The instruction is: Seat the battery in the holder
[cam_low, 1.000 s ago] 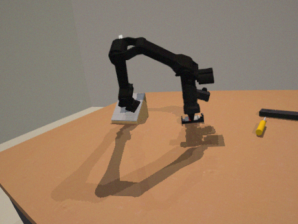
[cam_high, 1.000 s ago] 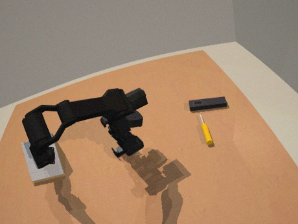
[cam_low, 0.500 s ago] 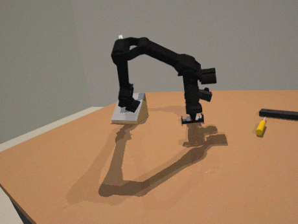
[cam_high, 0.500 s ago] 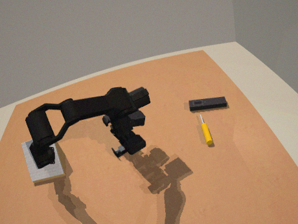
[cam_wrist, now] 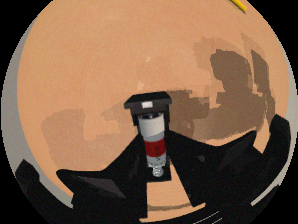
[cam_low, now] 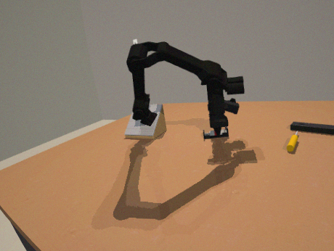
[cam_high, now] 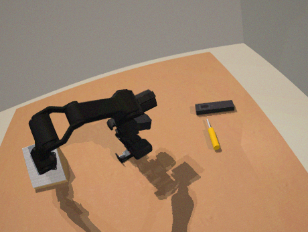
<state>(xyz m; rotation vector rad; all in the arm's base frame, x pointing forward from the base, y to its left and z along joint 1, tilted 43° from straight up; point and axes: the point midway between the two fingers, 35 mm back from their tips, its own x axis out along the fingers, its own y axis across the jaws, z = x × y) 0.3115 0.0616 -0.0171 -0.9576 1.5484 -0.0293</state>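
The battery is 10 mm above my gripper tip. Also, from my gripper tip: flat black box 330 mm ahead, 150 mm to the left, 10 mm above; yellow screwdriver 280 mm ahead, 20 mm to the left.
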